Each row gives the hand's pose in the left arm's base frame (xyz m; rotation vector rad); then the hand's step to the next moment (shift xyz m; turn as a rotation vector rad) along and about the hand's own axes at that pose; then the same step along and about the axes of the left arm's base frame.
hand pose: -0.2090 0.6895 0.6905 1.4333 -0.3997 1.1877
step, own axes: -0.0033 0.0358 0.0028 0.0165 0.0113 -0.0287
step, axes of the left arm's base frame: -0.0288 -0.0133 0.0171 -0.0142 0.0286 0.0142
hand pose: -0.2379 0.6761 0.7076 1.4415 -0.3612 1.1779
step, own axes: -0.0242 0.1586 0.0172 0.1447 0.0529 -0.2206
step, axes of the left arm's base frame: -0.1268 -0.0678 0.0733 -0.0748 0.2365 0.1043
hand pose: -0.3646 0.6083 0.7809 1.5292 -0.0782 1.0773
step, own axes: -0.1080 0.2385 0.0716 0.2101 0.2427 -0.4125
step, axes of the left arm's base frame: -0.1622 -0.1829 0.1179 -0.2597 0.3692 0.2635
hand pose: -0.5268 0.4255 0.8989 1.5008 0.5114 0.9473
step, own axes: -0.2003 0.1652 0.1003 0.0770 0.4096 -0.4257
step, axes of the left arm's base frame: -0.0680 -0.2454 0.1124 -0.3803 0.2442 0.3881
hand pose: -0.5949 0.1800 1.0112 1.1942 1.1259 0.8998
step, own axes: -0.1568 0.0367 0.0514 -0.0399 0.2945 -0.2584
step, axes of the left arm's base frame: 0.0151 -0.1557 0.0640 -0.2491 0.0733 0.2961
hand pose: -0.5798 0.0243 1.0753 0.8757 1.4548 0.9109
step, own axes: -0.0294 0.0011 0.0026 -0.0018 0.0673 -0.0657
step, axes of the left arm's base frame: 0.0047 -0.0260 0.0132 -0.0641 0.0230 0.0649
